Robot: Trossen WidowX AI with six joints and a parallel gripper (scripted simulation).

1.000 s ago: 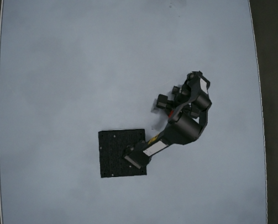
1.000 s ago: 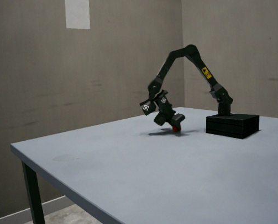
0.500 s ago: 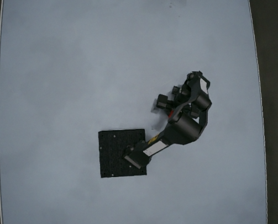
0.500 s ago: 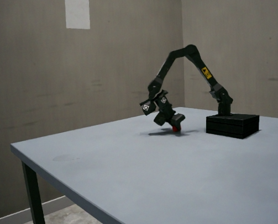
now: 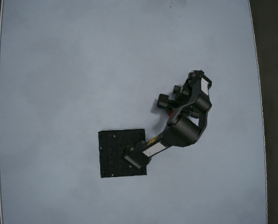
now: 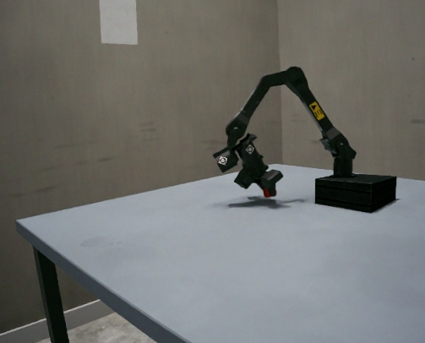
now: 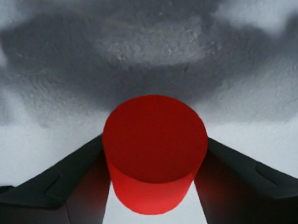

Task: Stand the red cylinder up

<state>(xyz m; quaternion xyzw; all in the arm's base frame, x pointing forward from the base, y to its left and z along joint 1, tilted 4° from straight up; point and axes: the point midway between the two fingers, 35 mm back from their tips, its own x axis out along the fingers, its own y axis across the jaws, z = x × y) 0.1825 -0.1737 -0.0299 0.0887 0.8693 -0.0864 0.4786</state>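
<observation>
My gripper is now 10 mm past the red short cylinder and 20 mm above it.
</observation>
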